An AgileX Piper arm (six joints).
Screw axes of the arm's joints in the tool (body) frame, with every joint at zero. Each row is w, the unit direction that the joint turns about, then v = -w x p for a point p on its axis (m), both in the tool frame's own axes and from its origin. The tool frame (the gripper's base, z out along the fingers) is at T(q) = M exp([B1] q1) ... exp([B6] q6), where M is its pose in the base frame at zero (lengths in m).
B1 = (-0.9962, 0, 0.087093, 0, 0.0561, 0)
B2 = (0, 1, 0, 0.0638, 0, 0.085)
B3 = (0, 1, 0, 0.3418, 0, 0.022)
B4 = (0, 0, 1, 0, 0, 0)
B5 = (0, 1, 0, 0.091, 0, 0)
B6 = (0, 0, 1, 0, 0, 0)
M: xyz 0.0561 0 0.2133 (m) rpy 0 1.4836 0 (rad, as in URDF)
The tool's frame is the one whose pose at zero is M.
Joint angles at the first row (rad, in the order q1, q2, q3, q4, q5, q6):
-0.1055 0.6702 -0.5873 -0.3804 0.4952 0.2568
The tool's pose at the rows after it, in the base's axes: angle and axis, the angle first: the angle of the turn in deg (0 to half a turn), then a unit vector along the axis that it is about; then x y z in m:
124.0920 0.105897 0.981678 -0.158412 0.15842 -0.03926 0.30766
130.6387 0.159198 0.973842 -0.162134 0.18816 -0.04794 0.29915
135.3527 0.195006 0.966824 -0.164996 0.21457 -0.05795 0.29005
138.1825 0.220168 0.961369 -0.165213 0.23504 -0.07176 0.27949
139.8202 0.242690 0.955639 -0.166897 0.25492 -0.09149 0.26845
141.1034 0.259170 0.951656 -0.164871 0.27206 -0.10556 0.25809
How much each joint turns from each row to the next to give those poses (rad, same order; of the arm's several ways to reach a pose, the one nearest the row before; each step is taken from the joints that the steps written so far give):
0.0000 0.1502 -0.0551 -0.1239 0.0381 0.1597
0.0000 0.1608 -0.0655 -0.0809 0.0539 0.1591
-0.0246 0.1370 -0.0625 -0.0215 0.0206 0.0707
-0.0497 0.1076 -0.0445 0.0044 -0.0206 0.0182
-0.0666 0.1069 -0.0484 0.0022 -0.0443 0.0032
-0.0368 0.0901 -0.0464 0.0000 -0.0274 0.0131

